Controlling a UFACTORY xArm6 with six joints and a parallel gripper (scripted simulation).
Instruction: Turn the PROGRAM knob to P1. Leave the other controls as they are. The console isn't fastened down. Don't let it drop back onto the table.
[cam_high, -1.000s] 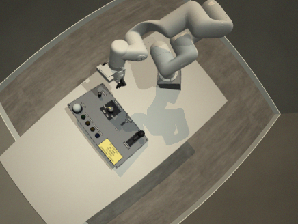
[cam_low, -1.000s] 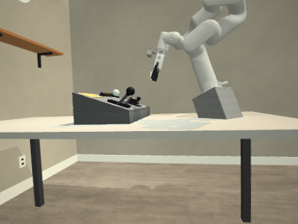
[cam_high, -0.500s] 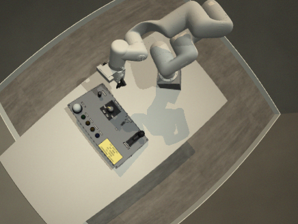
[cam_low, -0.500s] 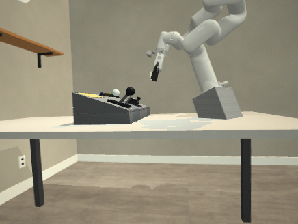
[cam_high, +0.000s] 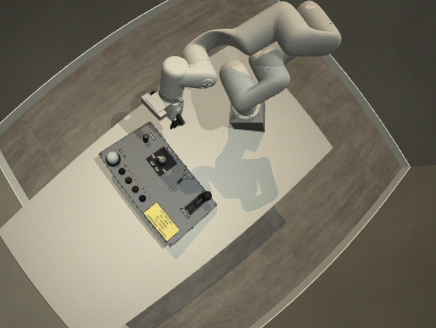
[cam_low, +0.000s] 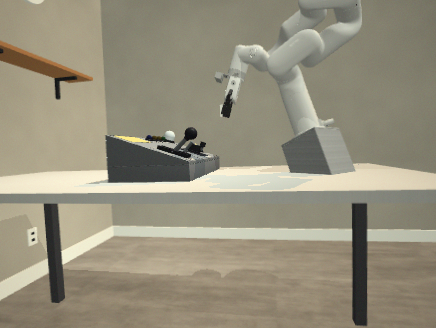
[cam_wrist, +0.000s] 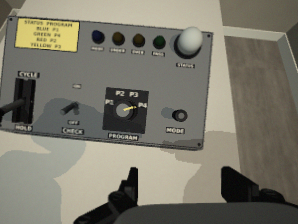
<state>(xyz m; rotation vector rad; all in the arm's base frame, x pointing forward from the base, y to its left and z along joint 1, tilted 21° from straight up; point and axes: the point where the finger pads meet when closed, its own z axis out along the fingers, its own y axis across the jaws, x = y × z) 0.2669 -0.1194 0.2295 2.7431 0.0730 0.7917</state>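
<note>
My gripper is now 160 mm short of the grey sloped console, 130 mm to the right of it and 160 mm above it. The rest, counted from my hand: check toggle: 140 mm ahead, 200 mm to the left, 140 mm below; then black lever: 130 mm ahead, 320 mm to the left, 130 mm below; then mode knob: 110 mm ahead, 40 mm to the right, 130 mm below.
</note>
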